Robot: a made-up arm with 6 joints.
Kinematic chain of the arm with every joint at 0, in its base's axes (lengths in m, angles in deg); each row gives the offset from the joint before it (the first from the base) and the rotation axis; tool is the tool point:
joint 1: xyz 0 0 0.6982 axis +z
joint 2: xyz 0.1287 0 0 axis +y
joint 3: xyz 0 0 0.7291 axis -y
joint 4: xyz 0 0 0.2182 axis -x
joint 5: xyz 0.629 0 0 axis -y
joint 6: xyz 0.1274 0 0 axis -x
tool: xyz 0 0 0
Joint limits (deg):
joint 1: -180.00..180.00
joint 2: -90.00..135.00
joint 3: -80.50..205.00
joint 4: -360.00..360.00
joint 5: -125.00..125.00
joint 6: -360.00..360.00
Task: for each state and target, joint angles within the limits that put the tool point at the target. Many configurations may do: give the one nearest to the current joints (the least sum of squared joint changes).
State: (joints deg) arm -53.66 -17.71 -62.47 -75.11 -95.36 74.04
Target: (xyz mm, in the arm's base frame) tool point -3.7 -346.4 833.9
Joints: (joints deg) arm -103.45 -6.71 -80.50 -37.61 -81.80 74.04
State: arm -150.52 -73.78 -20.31 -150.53 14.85 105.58
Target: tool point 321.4 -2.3 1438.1
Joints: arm -180.00 -89.79 -36.88 -149.26 -2.02 105.58
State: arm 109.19 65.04 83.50 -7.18 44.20 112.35
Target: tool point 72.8 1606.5 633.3
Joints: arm 88.02 102.20 84.25 -9.52 55.11 112.35
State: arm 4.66 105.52 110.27 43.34 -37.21 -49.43
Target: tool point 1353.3 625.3 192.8
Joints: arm 26.71 121.59 99.57 42.02 -35.67 -49.43
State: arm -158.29 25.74 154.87 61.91 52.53 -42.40
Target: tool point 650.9 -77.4 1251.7
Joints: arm -178.85 -3.56 168.98 61.25 54.06 -42.40
